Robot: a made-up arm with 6 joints.
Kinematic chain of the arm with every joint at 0, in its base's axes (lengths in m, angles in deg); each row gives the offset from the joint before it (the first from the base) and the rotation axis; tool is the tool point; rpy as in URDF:
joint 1: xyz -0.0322 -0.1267 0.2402 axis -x
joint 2: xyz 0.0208 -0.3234 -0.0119 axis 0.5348 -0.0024 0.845
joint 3: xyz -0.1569 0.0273 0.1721 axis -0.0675 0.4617 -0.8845
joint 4: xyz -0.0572 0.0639 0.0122 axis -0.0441 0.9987 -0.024
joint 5: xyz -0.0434 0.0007 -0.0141 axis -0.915 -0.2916 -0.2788
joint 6: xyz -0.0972 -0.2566 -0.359 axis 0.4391 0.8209 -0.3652
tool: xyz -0.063 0.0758 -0.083 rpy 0 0 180
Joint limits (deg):
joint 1: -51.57..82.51
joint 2: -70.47..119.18
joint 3: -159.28..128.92
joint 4: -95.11..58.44
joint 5: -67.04..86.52
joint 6: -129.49..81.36
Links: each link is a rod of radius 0.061 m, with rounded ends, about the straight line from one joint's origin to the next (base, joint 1, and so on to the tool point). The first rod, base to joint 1, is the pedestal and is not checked.
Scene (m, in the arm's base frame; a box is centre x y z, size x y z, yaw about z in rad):
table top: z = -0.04
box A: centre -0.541 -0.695 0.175 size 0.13 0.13 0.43 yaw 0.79
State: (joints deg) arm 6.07 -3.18 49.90 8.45 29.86 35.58
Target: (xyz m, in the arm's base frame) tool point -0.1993 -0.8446 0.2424
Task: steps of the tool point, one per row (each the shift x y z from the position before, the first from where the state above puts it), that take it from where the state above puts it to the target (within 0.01 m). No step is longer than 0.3 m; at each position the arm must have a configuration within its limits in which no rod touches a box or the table.
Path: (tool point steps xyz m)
1: -0.0248 0.0441 0.1639
2: 0.0152 0.0832 0.1581
3: 0.0561 0.1097 0.1345
4: 0.0913 0.1181 0.0991
5: -0.0793 -0.2184 0.0053
6: -0.0217 -0.2592 -0.0603
7: 0.0504 -0.2354 -0.1443
8: 0.1080 -0.1439 -0.2096
9: 0.0966 -0.0288 -0.1192
10: 0.1133 0.0115 -0.1004

